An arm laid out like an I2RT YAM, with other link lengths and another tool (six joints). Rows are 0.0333 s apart.
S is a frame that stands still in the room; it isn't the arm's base.
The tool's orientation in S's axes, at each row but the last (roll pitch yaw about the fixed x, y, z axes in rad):
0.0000, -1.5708, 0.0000
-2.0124, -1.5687, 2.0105
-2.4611, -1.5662, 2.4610
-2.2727, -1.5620, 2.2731
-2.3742, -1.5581, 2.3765
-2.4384, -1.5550, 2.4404
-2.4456, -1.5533, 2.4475
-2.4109, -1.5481, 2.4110
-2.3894, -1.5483, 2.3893
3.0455, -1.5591, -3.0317
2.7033, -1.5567, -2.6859
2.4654, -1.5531, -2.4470
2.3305, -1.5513, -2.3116
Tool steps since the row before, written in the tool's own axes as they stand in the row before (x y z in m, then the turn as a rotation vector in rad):
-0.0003, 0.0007, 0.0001, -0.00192, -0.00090, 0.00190
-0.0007, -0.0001, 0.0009, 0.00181, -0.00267, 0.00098
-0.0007, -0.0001, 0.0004, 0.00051, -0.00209, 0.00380
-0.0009, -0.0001, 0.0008, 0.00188, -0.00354, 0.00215
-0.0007, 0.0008, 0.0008, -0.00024, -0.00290, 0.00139
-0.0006, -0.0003, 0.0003, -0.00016, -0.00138, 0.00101
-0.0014, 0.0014, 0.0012, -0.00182, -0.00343, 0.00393
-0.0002, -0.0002, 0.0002, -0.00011, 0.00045, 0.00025
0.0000, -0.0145, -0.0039, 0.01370, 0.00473, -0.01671
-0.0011, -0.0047, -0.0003, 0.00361, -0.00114, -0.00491
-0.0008, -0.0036, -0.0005, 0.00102, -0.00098, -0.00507
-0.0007, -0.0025, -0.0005, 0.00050, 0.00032, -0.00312
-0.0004, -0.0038, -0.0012, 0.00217, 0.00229, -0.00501
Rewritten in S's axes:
-0.0001, 0.0007, -0.0003, -0.00190, -0.00090, -0.00192
-0.0009, -0.0001, -0.0007, -0.00099, -0.00266, 0.00181
-0.0004, -0.0001, -0.0007, -0.00380, -0.00209, 0.00050
-0.0008, -0.0001, -0.0009, -0.00216, -0.00353, 0.00189
-0.0008, 0.0008, -0.0007, -0.00138, -0.00291, -0.00023
-0.0003, -0.0003, -0.0006, -0.00101, -0.00138, -0.00016
-0.0012, 0.0014, -0.0014, -0.00390, -0.00346, -0.00183
-0.0002, -0.0002, -0.0002, -0.00025, 0.00045, -0.00012
0.0039, -0.0145, 0.0003, 0.01648, 0.00494, 0.01390
0.0004, -0.0047, -0.0011, 0.00488, -0.00108, 0.00367
0.0006, -0.0036, -0.0008, 0.00507, -0.00090, 0.00108
0.0006, -0.0025, -0.0007, 0.00311, 0.00037, 0.00055
0.0013, -0.0038, -0.0004, 0.00494, 0.00235, 0.00227

